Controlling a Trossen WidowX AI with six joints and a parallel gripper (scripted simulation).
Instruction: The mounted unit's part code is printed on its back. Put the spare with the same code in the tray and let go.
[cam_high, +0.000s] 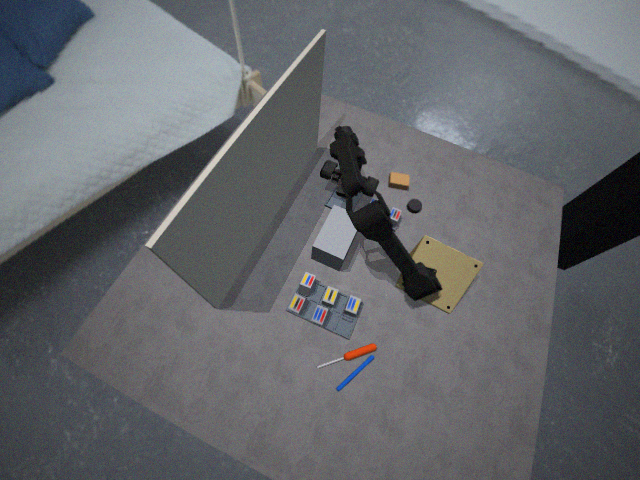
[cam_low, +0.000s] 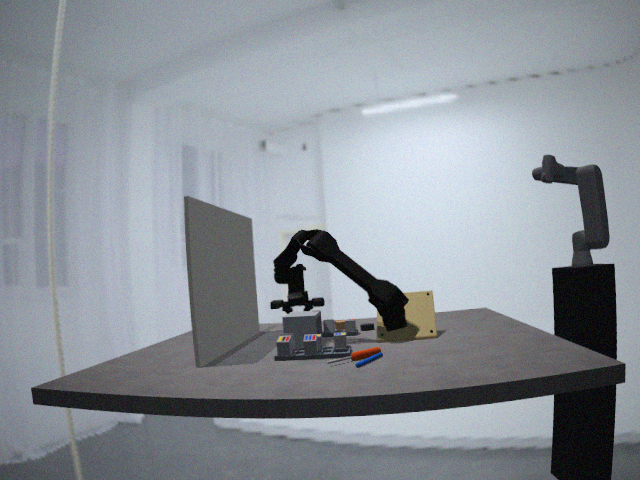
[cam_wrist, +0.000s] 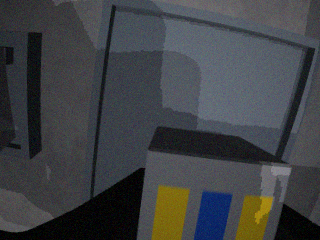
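The flat dark grey tray is 3 cm below my gripper tip. Round my gripper tip: tall grey panel (21 cm ahead, 16 cm to the left, 19 cm above); mounted unit (2 cm behind, 20 cm to the left, 2 cm above); black puck (25 cm behind, 5 cm to the right, 2 cm below).
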